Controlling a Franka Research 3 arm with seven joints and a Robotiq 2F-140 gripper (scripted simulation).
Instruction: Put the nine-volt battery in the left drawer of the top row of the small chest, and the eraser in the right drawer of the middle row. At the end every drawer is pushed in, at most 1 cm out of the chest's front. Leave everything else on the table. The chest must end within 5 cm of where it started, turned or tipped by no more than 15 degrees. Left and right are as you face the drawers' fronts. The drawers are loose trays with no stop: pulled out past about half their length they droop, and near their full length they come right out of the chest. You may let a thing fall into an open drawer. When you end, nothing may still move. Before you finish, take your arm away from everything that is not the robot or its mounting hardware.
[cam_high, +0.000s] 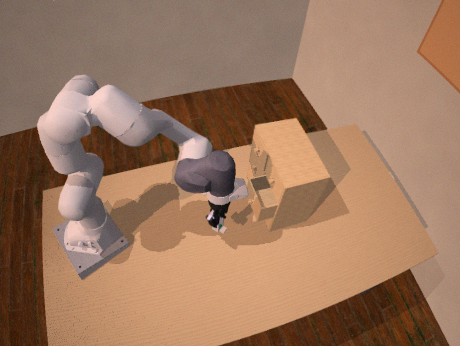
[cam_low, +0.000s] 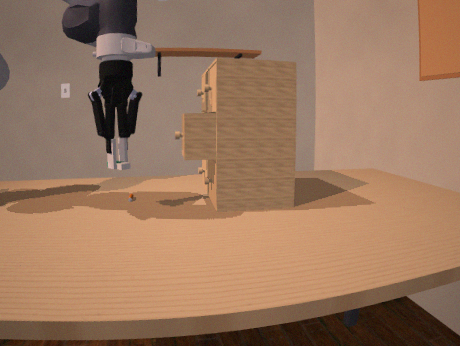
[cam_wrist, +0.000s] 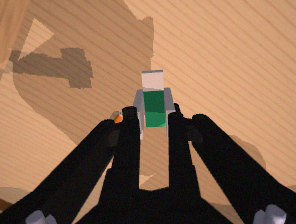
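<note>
Right now my hand is 110 mm to the right of the small orange object and 130 mm above it. From my hand the other things lie so: red nine-volt battery (280 mm ahead, 190 mm to the left, 100 mm above); green-and-white eraser (10 mm ahead, 10 mm to the right, 30 mm below).
</note>
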